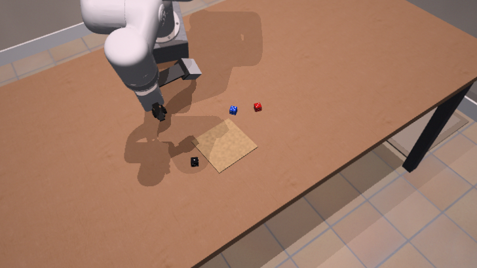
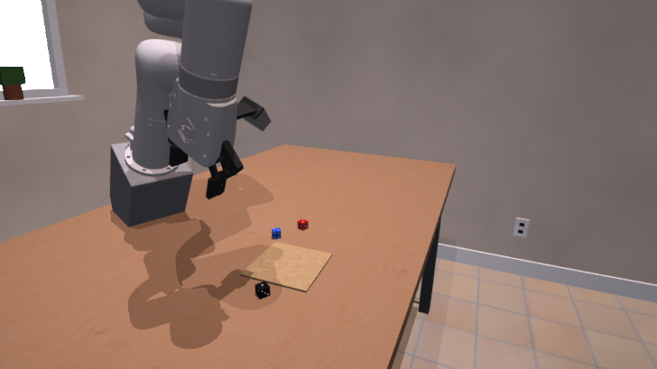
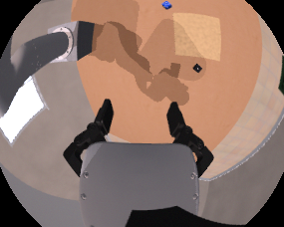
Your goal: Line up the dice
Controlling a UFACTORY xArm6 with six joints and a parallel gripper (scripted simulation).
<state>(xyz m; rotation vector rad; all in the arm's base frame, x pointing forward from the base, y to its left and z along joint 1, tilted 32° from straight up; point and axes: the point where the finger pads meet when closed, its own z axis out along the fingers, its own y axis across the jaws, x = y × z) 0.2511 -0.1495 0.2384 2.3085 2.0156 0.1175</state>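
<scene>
My hand is 90 mm short of the black die, 30 mm to the right of it and 210 mm above it. Round my hand: red die 50 mm ahead, 300 mm to the left, 210 mm below; then tan mat 90 mm ahead, 140 mm to the left, 220 mm below; then blue die 10 mm ahead, 230 mm to the left, 210 mm below.
</scene>
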